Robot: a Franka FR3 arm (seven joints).
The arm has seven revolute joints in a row. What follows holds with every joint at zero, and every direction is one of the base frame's.
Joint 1 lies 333 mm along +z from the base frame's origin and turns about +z.
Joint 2 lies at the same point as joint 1 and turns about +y.
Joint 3 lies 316 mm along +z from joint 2 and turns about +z.
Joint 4 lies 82.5 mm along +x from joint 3 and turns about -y.
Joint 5 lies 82.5 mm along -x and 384 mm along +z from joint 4 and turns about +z.
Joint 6 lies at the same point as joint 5 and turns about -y.
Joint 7 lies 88 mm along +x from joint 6 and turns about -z.
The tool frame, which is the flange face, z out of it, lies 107 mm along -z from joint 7; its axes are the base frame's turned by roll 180, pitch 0 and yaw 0 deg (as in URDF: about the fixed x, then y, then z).
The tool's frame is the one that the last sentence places.
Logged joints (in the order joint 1, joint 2, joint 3, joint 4, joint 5, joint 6, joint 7), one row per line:
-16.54, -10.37, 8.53, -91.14, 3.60, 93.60, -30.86
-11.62, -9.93, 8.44, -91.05, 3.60, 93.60, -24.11
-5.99, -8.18, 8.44, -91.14, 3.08, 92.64, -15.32
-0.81, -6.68, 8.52, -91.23, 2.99, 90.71, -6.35
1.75, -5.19, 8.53, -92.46, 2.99, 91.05, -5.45
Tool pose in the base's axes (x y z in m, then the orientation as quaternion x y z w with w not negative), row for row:
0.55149, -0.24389, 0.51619, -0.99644, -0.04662, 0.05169, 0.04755
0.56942, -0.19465, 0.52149, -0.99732, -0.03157, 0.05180, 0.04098
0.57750, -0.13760, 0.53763, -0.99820, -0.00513, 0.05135, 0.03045
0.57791, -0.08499, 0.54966, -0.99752, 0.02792, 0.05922, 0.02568
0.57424, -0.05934, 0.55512, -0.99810, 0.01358, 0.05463, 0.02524
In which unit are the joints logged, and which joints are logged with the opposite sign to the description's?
The joints are logged in degrees. Opposite sign: joint 2, joint 3.
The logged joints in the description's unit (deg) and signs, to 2 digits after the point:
-16.54, 10.37, -8.53, -91.14, 3.60, 93.60, -30.86
-11.62, 9.93, -8.44, -91.05, 3.60, 93.60, -24.11
-5.99, 8.18, -8.44, -91.14, 3.08, 92.64, -15.32
-0.81, 6.68, -8.52, -91.23, 2.99, 90.71, -6.35
1.75, 5.19, -8.53, -92.46, 2.99, 91.05, -5.45

